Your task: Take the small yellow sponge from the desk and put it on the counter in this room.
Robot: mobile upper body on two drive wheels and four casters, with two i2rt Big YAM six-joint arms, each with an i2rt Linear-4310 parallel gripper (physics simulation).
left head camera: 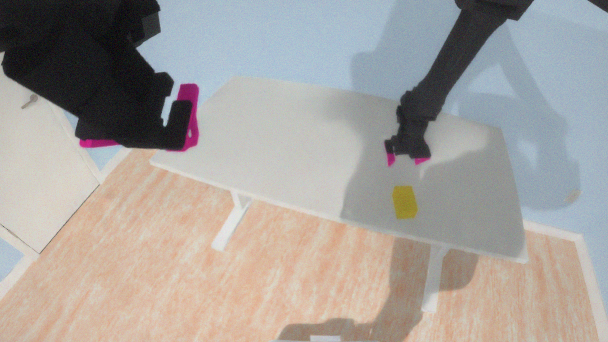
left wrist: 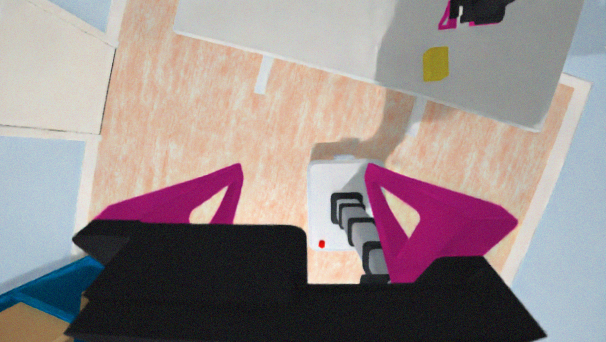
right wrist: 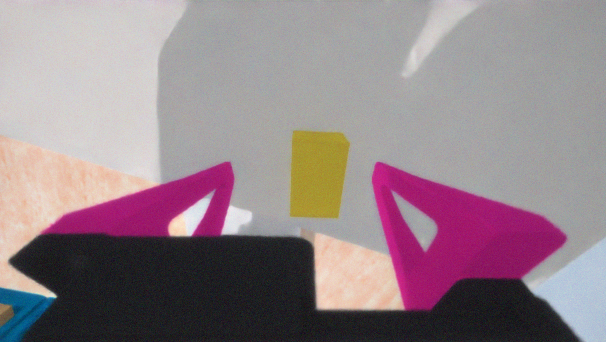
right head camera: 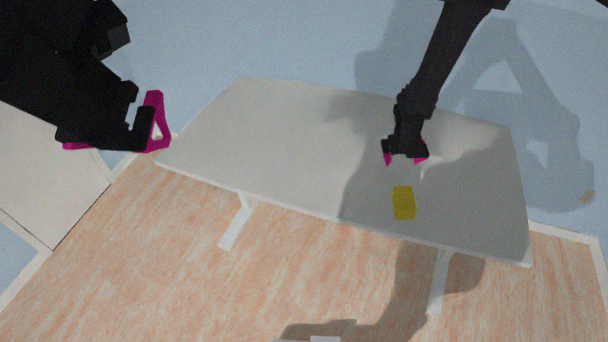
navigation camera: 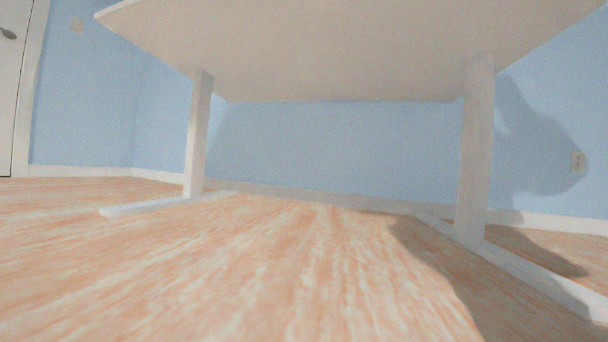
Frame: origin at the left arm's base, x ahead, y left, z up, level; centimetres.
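Seen in the pictures: left gripper, fingertip midpoint: (left head camera: 162,138) (left wrist: 303,170) (right head camera: 140,141); right gripper, fingertip midpoint: (left head camera: 402,163) (left wrist: 454,25) (right wrist: 303,170) (right head camera: 400,163).
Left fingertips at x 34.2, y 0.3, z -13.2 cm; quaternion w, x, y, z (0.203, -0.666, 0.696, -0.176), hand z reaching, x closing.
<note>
A point is followed by its place in that frame.
The yellow sponge (left head camera: 405,202) {x 65.7, y -45.7, z -64.5 cm} (right head camera: 404,203) {x 65.5, y -45.8, z -64.5 cm} (left wrist: 436,64) {x 66.6, y -45.1, z -64.5 cm} (right wrist: 318,175) {x 68.6, y -46.3, z -64.5 cm} lies on the white desk (left head camera: 280,135) {x 103.1, y -2.3, z -69.0 cm} (right head camera: 280,135) {x 103.2, y -1.5, z -69.0 cm} (left wrist: 300,30) {x 83.7, y 2.9, z -69.0 cm} (right wrist: 240,75) {x 78.3, y -36.7, z -69.0 cm} (navigation camera: 325,45) {x 91.4, y -30.1, z -71.5 cm}, near its front edge. My right gripper (left head camera: 406,161) {x 73.5, y -44.0, z -55.2 cm} (right head camera: 403,161) {x 73.5, y -44.0, z -55.2 cm} (right wrist: 303,170) {x 73.5, y -44.0, z -55.2 cm} is open and empty above the desk; in the right wrist view the sponge shows between its fingertips, but in the head views it lies apart from them, nearer the front edge. My left gripper (left wrist: 303,170) {x 34.2, y 0.3, z -13.2 cm} is open and empty, over the floor well away from the sponge. No counter that I can make out shows in these views.
The desk stands on white legs (navigation camera: 197,135) {x 117.7, y 28.7, z -106.2 cm} (navigation camera: 475,150) {x 80.7, y -84.9, z -107.2 cm} with long feet. A pale door (left head camera: 45,165) {x 108.4, y 175.0, z -92.4 cm} (right head camera: 50,180) {x 97.2, y 178.7, z -96.7 cm} (navigation camera: 12,90) {x 131.8, y 167.3, z -83.5 cm} is at the left. A blue container (left wrist: 55,290) {x -68.6, y 214.6, z -111.2 cm} (right wrist: 20,310) {x -83.3, y 135.4, z -133.3 cm} with tan contents shows at the lower left of the wrist views. Blue walls (navigation camera: 340,150) {x 136.6, y -52.6, z -104.3 cm} stand behind the desk.
</note>
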